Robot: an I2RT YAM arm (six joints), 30 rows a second.
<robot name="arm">
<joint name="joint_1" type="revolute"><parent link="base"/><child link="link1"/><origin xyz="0.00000 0.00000 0.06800" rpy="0.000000 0.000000 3.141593"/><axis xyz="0 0 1"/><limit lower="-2.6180" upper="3.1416"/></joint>
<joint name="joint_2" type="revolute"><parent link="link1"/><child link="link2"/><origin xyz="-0.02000 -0.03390 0.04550" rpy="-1.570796 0.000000 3.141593"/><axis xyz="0 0 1"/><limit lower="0.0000" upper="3.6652"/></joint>
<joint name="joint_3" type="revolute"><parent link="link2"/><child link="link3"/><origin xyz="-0.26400 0.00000 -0.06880" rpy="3.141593 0.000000 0.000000"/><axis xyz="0 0 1"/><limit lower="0.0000" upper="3.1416"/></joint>
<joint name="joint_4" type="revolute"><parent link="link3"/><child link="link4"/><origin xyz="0.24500 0.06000 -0.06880" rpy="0.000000 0.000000 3.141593"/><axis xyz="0 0 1"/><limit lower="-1.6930" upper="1.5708"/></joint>
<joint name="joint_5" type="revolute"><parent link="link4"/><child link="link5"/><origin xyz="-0.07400 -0.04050 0.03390" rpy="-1.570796 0.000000 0.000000"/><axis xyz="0 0 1"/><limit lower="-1.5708" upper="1.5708"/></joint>
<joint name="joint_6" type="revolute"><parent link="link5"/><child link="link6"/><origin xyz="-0.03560 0.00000 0.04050" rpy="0.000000 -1.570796 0.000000"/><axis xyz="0 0 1"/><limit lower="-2.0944" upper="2.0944"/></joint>
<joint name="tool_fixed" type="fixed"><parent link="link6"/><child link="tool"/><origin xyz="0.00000 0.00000 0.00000"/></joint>
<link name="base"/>
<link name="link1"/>
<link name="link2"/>
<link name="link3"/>
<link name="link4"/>
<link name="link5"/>
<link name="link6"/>
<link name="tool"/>
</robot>
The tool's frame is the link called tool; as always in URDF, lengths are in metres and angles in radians.
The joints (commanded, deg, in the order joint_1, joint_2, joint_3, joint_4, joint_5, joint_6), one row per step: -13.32 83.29 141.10 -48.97 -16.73 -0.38; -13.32 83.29 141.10 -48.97 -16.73 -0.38; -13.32 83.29 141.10 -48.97 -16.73 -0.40; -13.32 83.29 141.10 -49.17 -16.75 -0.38; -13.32 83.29 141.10 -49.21 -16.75 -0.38; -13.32 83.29 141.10 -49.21 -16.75 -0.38; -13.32 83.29 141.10 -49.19 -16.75 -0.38; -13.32 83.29 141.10 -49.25 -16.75 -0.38; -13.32 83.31 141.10 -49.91 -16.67 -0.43; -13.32 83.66 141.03 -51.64 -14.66 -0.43; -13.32 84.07 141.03 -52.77 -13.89 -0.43; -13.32 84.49 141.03 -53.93 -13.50 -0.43; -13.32 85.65 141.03 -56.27 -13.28 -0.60; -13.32 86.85 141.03 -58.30 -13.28 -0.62; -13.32 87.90 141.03 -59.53 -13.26 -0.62; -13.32 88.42 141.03 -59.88 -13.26 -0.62; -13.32 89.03 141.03 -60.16 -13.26 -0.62
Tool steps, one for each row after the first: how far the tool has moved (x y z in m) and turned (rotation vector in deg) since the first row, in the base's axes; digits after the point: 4 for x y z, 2 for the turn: 0.0000 0.0000 0.0000 0.00 0.00 0.00; 0.0000 0.0000 0.0000 -0.02 0.00 0.00; 0.0001 0.0000 -0.0004 0.04 0.20 0.02; 0.0001 0.0000 -0.0004 0.05 0.23 0.02; 0.0001 0.0000 -0.0004 0.05 0.23 0.02; 0.0001 0.0000 -0.0004 0.05 0.21 0.02; 0.0001 0.0000 -0.0005 0.06 0.27 0.02; 0.0004 -0.0001 -0.0018 0.18 0.93 -0.07; 0.0042 -0.0023 -0.0062 0.92 2.96 -2.06; 0.0080 -0.0036 -0.0095 1.34 4.45 -2.83; 0.0117 -0.0048 -0.0129 1.70 5.98 -3.22; 0.0216 -0.0072 -0.0208 2.25 9.40 -3.46; 0.0315 -0.0096 -0.0285 2.88 12.57 -3.46; 0.0400 -0.0116 -0.0344 3.34 14.80 -3.48; 0.0442 -0.0126 -0.0369 3.52 15.65 -3.48; 0.0491 -0.0138 -0.0396 3.69 16.53 -3.48
